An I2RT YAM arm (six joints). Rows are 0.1 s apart.
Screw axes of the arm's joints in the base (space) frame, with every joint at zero. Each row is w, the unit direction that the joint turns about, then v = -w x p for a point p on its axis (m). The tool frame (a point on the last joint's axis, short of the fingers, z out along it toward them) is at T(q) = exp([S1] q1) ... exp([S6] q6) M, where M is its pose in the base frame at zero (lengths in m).
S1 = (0, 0, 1, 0, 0, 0)
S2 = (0, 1, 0, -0.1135, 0, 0.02)
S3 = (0, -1, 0, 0.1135, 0, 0.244)
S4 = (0, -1, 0, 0.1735, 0, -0.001)
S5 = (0, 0, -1, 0, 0.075, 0)
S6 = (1, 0, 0, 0, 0.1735, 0)
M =
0 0 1 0.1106
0 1 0 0
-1 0 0 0.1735
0 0 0 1
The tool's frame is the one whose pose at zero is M.
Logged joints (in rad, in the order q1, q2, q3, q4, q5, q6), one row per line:
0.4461 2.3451 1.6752 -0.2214 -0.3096 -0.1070
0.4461 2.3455 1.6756 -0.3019 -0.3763 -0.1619
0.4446 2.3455 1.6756 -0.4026 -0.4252 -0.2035
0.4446 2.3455 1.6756 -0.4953 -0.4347 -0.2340
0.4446 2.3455 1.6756 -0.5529 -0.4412 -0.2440
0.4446 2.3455 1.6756 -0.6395 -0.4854 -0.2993
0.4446 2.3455 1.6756 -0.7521 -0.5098 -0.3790
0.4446 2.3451 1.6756 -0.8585 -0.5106 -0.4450
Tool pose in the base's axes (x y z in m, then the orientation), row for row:
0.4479 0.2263 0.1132 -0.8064 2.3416 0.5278
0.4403 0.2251 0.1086 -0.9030 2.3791 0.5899
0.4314 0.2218 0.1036 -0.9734 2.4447 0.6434
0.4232 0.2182 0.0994 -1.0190 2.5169 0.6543
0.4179 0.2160 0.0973 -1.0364 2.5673 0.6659
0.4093 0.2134 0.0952 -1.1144 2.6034 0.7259
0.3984 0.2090 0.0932 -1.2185 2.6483 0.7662
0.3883 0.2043 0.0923 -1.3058 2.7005 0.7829
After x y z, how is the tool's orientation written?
As a rotation vector, in radians.
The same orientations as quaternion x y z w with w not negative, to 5 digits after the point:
-0.30379 0.88214 0.19884 0.30001
-0.33365 0.87905 0.21796 0.26162
-0.35096 0.88144 0.23198 0.21467
-0.35931 0.88747 0.23071 0.17338
-0.36003 0.89185 0.23133 0.14649
-0.37893 0.88523 0.24683 0.10886
-0.40344 0.87683 0.25368 0.06366
-0.42112 0.87091 0.25248 0.02073

